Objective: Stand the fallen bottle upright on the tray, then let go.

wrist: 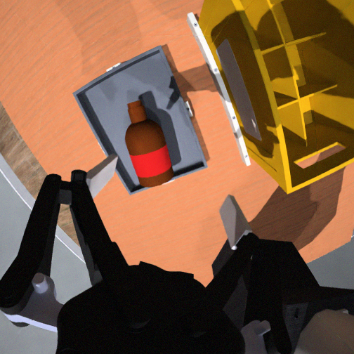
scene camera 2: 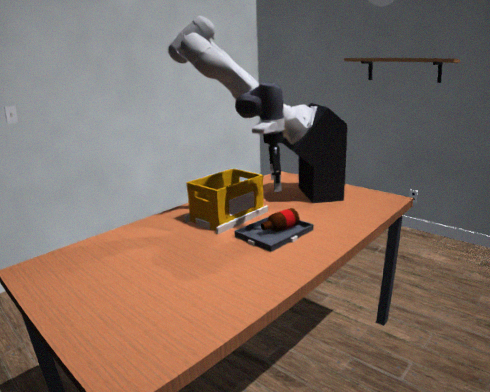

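A brown bottle with a red label lies on its side in the dark grey tray. In the wrist view its neck points up the picture, towards the tray's middle, and its base is by the tray's lower wall. My gripper is open and empty. It hangs above the table behind the tray in the scene view, apart from the bottle. In the wrist view the bottle shows beyond the fingertips, nearer the left one.
A yellow crate with inner dividers stands beside the tray, with a white strip along its tray-facing side. The robot's black base stands behind the tray. A wall shelf is at the back right.
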